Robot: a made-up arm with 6 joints.
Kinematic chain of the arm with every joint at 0, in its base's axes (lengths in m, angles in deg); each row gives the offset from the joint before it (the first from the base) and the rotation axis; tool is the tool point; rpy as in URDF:
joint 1: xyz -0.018 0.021 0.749 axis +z
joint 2: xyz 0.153 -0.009 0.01 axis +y
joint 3: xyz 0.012 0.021 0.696 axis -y
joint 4: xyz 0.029 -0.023 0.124 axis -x
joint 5: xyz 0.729 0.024 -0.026 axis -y
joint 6: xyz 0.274 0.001 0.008 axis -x
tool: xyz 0.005 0.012 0.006 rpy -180 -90 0
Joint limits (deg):
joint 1: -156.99..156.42
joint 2: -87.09..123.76
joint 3: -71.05..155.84
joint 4: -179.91..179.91
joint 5: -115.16..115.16
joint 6: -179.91..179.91
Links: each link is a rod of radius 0.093 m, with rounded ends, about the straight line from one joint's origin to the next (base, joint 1, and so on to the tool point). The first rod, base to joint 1, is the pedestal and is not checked.
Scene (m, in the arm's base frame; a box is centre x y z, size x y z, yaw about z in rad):
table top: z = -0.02
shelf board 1: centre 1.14 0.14 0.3 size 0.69 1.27 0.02 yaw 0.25
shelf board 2: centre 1.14 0.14 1 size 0.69 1.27 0.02 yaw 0.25
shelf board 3: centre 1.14 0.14 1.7 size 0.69 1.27 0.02 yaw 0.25
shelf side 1: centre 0.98 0.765 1 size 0.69 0.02 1.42 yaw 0.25
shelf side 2: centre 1.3 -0.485 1 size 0.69 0.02 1.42 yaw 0.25
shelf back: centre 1.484 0.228 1 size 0.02 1.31 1.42 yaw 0.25
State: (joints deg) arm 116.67 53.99 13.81 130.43 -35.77 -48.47
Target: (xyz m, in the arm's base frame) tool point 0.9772 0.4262 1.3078
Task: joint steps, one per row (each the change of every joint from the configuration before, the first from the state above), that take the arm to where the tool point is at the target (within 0.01 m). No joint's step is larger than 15 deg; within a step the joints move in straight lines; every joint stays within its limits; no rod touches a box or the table.
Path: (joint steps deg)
1: -7.16 -14.23 -9.10 -5.37 -8.26 0.34
2: -7.16 -14.22 -9.09 -5.38 -8.27 0.34
3: -7.16 -14.23 -9.10 -5.37 -8.26 0.34
4: -7.16 -14.22 -9.09 -5.37 -8.27 0.34
5: -7.16 -14.23 -9.10 -5.37 -8.26 0.34
6: -7.15 -14.23 -9.09 -5.38 -8.26 0.34
7: -7.16 -14.22 -9.10 -5.37 -8.27 0.34
8: -9.79 14.58 8.86 5.67 8.94 -0.32
9: -9.79 14.58 8.87 5.68 8.94 -0.32
10: -9.79 14.59 8.86 5.67 8.93 -0.32

